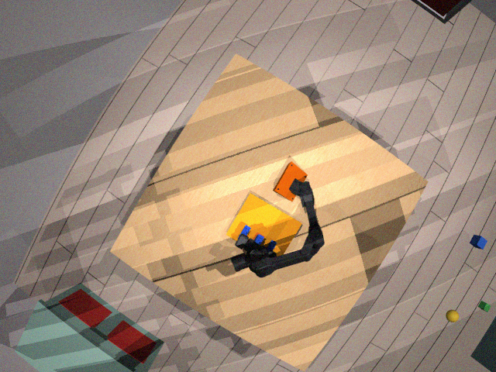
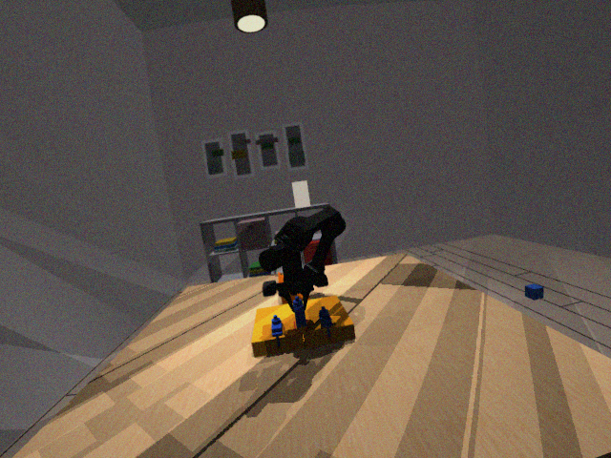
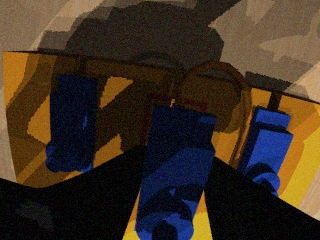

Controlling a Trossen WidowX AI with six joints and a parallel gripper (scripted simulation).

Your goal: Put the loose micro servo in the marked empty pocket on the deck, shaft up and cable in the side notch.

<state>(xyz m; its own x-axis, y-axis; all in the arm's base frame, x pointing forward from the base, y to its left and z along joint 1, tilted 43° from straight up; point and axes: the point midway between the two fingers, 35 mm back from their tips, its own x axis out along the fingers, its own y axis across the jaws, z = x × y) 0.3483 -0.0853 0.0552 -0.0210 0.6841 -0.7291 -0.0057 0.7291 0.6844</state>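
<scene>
My gripper tip is now 12 cm past the orange robot deck and 8 cm above it.
</scene>
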